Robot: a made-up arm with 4 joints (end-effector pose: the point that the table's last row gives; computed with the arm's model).
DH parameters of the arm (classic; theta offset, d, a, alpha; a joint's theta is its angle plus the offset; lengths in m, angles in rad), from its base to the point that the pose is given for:
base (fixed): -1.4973 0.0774 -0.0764 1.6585
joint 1: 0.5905 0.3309 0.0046 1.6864
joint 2: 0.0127 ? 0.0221 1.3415
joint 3: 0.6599 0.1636 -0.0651 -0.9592
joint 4: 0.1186 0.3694 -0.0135 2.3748
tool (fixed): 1.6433 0.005 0 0
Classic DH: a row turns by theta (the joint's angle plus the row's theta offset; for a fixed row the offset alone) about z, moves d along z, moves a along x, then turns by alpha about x.
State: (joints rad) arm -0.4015 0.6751 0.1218 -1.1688
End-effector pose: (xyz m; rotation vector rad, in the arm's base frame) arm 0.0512 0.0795 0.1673 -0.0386 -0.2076 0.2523
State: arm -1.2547 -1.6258 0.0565 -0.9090
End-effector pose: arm -0.6159 0.2745 0.2072 0.2457 -0.5104 2.3407
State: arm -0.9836 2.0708 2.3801 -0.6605
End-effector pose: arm -0.6486 -0.4684 0.3117 -1.1119 2.6438 1.1195
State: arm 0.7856 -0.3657 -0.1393 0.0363
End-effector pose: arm -0.0831 0.1337 -0.2097 -0.8318 0.3679 0.0169
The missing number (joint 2, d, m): -0.2794
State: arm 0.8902 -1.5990 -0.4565 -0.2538
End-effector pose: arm -0.4134 -0.0154 -0.2628 -1.4173 1.4590 1.1433
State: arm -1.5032 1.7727 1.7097 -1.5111
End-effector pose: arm -0.2858 -0.5806 -0.0175 0.9064 -1.1303 -1.6104
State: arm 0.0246 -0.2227 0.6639 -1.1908
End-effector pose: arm -0.1030 0.4906 0.0509 0.0051 -0.0200 1.0574
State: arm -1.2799 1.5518 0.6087 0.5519
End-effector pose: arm -0.0389 -0.3459 -0.0051 2.4694 -0.3187 -1.8522
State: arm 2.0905 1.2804 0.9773 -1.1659
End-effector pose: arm -0.0175 0.4841 -0.0873 -1.8415 -0.9822 0.8820
